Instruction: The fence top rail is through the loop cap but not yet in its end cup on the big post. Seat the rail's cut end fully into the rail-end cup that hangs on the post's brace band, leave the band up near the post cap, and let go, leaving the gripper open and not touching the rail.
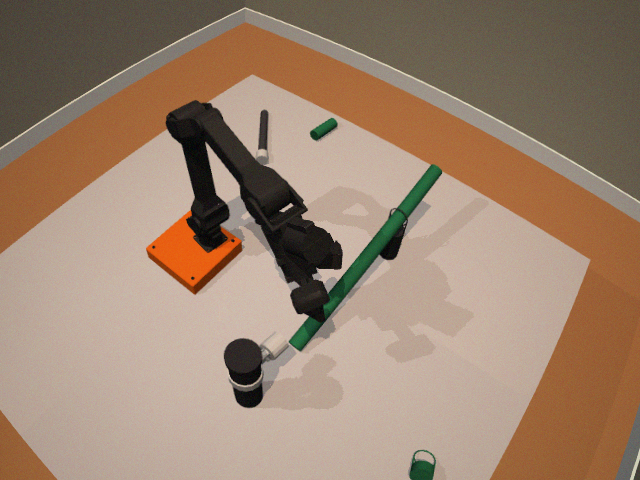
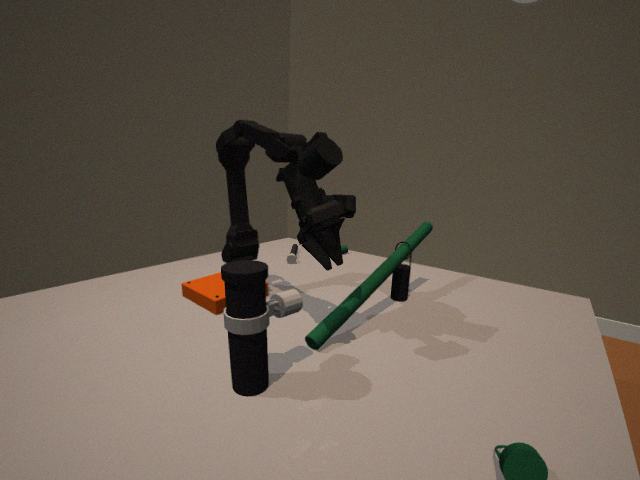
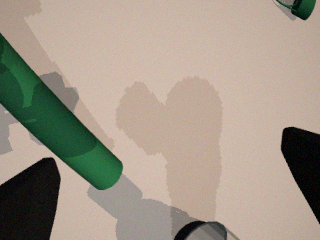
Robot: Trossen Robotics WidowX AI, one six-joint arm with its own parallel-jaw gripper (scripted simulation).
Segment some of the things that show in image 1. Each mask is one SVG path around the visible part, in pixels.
My gripper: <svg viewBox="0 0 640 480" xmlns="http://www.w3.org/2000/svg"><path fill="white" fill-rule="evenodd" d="M330 233L328 233L331 237L329 253L318 263L308 262L290 253L274 253L276 262L281 267L287 284L294 281L300 286L293 289L290 294L297 314L304 313L320 323L325 321L323 305L328 304L330 298L323 282L314 280L312 275L317 273L316 268L334 270L342 268L343 251L341 244L337 240L334 242Z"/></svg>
A green top rail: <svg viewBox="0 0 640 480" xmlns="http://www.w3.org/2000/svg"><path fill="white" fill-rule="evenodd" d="M439 166L432 164L427 169L422 178L411 189L408 196L397 207L402 211L395 209L383 227L328 293L330 301L328 304L323 305L325 321L320 323L309 316L297 332L292 335L289 343L297 351L301 352L407 219L402 211L409 217L426 196L429 189L437 182L442 174Z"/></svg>
